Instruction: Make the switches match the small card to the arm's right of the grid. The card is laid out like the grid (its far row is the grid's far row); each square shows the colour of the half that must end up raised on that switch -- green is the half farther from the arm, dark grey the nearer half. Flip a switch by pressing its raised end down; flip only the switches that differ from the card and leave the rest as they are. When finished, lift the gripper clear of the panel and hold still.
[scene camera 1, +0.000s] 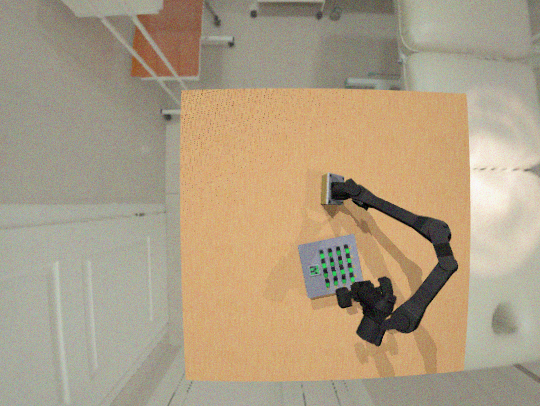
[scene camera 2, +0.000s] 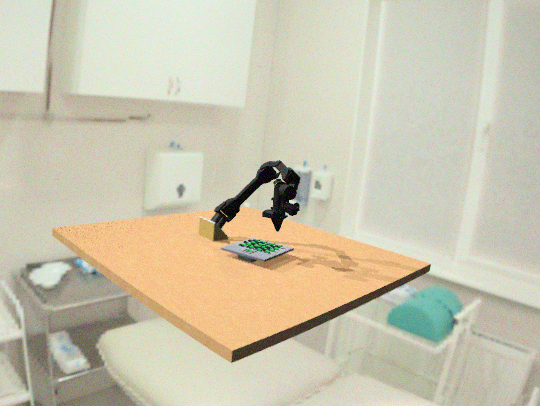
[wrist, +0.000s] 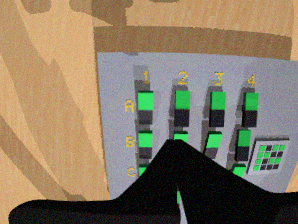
Labels:
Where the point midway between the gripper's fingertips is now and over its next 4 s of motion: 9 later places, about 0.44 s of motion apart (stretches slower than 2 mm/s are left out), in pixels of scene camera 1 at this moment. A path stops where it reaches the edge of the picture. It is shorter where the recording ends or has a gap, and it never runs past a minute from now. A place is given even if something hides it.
My gripper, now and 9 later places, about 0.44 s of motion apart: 354, 283; 337, 282; 336, 279; 335, 279; 335, 278; 335, 278; 337, 280; 334, 286; 328, 282; 327, 280

